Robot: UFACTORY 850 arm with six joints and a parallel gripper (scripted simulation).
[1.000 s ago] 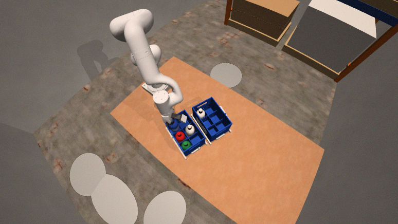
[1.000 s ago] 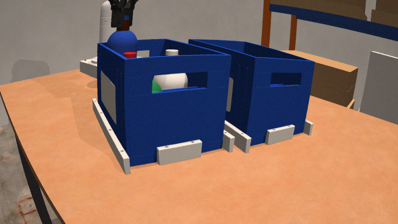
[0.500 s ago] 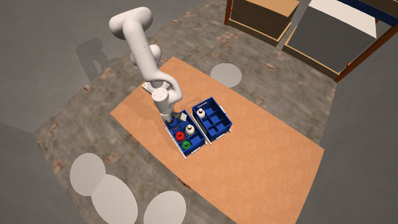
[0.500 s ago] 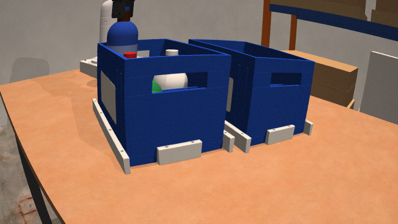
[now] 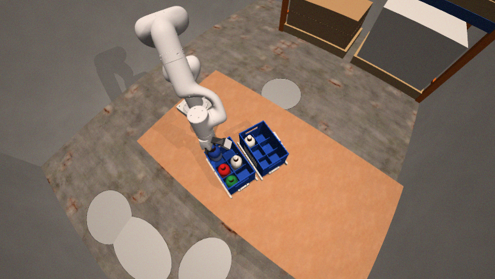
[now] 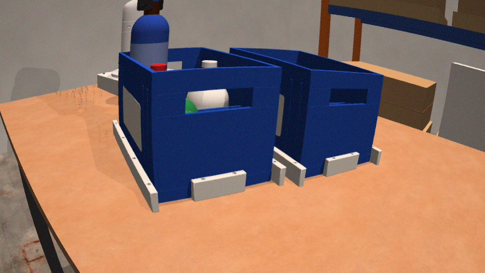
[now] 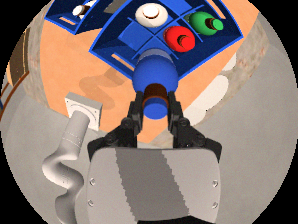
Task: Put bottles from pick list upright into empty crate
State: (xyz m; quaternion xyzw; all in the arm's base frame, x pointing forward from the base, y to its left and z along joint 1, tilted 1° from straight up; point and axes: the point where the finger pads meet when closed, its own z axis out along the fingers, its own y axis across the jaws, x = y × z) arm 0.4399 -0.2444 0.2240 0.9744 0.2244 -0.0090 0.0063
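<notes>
Now: the blue-label bottle 70 mm below my hand. Round my hand: white-label bottle 110 mm ahead, 60 mm to the left, 190 mm below; green bottle 160 mm ahead, 60 mm to the right, 190 mm below; red bottle 80 mm ahead, 30 mm to the right, 190 mm below.
</notes>
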